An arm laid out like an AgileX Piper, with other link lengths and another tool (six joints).
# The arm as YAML. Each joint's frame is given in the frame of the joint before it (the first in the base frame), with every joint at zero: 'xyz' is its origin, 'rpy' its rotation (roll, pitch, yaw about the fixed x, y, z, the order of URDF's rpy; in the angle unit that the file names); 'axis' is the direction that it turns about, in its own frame. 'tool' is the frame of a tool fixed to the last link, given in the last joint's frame.
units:
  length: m
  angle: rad
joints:
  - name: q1
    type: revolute
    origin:
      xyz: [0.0, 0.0, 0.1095]
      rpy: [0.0, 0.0, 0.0]
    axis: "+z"
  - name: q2
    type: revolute
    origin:
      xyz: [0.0, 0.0, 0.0]
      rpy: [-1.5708, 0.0, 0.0]
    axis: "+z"
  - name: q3
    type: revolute
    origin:
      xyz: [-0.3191, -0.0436, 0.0]
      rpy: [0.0, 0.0, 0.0]
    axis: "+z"
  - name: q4
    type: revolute
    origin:
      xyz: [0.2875, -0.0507, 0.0]
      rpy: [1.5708, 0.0, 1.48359]
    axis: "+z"
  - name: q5
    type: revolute
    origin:
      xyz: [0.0, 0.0, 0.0]
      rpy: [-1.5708, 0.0, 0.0]
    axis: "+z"
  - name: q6
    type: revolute
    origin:
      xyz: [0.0, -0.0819, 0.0]
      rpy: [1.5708, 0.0, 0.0]
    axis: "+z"
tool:
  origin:
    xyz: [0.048, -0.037, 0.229]
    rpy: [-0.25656, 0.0, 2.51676]
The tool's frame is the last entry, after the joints.
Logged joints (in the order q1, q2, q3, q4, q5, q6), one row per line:
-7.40 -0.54 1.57 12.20 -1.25 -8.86
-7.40 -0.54 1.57 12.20 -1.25 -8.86
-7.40 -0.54 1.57 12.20 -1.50 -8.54
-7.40 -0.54 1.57 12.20 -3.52 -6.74
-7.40 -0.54 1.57 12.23 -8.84 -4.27
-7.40 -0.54 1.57 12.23 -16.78 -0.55
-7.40 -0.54 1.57 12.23 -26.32 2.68
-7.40 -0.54 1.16 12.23 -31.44 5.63
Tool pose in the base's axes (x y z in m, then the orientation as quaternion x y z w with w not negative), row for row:
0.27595 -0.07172 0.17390 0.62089 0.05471 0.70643 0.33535
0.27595 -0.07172 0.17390 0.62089 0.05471 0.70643 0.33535
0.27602 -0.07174 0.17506 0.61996 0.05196 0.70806 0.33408
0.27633 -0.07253 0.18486 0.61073 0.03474 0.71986 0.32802
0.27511 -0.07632 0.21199 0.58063 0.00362 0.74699 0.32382
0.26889 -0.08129 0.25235 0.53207 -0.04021 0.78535 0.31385
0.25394 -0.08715 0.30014 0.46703 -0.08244 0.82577 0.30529
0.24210 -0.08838 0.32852 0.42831 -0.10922 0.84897 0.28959
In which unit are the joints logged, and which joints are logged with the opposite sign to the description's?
The joints are logged in degrees. Opposite sign: none.
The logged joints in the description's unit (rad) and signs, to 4 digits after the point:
-0.1292 -0.0094 0.0274 0.2129 -0.0218 -0.1546
-0.1292 -0.0094 0.0274 0.2129 -0.0218 -0.1546
-0.1292 -0.0094 0.0274 0.2129 -0.0262 -0.1491
-0.1292 -0.0094 0.0274 0.2129 -0.0614 -0.1176
-0.1292 -0.0094 0.0274 0.2135 -0.1543 -0.0745
-0.1292 -0.0094 0.0274 0.2135 -0.2929 -0.0096
-0.1292 -0.0094 0.0274 0.2135 -0.4594 0.0468
-0.1292 -0.0094 0.0202 0.2135 -0.5487 0.0983

